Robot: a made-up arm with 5 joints. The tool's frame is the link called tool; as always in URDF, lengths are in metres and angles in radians.
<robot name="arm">
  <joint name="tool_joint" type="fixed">
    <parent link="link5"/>
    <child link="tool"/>
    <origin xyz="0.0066 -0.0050 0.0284" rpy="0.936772 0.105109 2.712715"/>
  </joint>
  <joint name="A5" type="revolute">
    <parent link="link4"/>
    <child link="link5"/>
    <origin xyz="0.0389 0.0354 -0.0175" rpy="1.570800 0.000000 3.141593"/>
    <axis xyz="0 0 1"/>
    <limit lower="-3.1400" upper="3.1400" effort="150" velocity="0.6"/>
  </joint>
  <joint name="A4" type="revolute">
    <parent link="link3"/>
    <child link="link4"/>
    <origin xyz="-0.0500 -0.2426 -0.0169" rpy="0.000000 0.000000 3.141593"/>
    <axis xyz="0 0 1"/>
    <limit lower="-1.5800" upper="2.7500" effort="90" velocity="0.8"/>
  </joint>
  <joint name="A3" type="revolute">
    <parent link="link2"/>
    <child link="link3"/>
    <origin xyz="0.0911 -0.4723 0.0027" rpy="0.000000 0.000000 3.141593"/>
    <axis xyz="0 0 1"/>
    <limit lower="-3.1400" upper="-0.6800" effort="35" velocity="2.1"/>
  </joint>
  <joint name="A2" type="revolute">
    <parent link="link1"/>
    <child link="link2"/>
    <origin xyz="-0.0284 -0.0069 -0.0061" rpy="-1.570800 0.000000 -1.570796"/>
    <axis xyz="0 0 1"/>
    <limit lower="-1.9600" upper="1.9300" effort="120" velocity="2.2"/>
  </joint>
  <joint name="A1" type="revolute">
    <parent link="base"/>
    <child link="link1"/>
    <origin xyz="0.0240 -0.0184 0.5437" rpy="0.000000 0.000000 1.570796"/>
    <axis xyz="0 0 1"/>
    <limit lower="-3.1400" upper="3.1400" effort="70" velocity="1.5"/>
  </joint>
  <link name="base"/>
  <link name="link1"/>
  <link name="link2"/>
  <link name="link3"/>
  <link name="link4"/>
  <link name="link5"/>
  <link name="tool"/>
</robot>
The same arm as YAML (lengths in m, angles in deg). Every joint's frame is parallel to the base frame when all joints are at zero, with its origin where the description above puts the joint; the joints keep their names.
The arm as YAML. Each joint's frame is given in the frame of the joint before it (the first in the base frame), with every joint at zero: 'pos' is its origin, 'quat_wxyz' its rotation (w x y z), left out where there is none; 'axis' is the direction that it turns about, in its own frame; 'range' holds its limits. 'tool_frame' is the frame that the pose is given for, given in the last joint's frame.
length_unit: m
angle_unit: deg
joints:
  - joint: A1
    pos: [0.024, -0.0184, 0.5437]
    axis: [0.0, 0.0, 1.0]
    range: [-179.91, 179.91]
  - joint: A2
    pos: [0.0069, -0.0284, -0.0061]
    axis: [0.0, 1.0, 0.0]
    range: [-112.3, 110.58]
  - joint: A3
    pos: [0.0911, 0.0027, 0.4723]
    axis: [0.0, 1.0, 0.0]
    range: [-179.91, -38.96]
  - joint: A4
    pos: [0.05, -0.0169, -0.2426]
    axis: [0.0, 1.0, 0.0]
    range: [-90.53, 157.56]
  - joint: A5
    pos: [0.0389, -0.0175, -0.0354]
    axis: [0.0, 0.0, -1.0]
    range: [-179.91, 179.91]
tool_frame:
  pos: [-0.0066, -0.005, -0.0284]
  quat_wxyz: [0.450469, -0.865612, -0.212789, 0.050137]

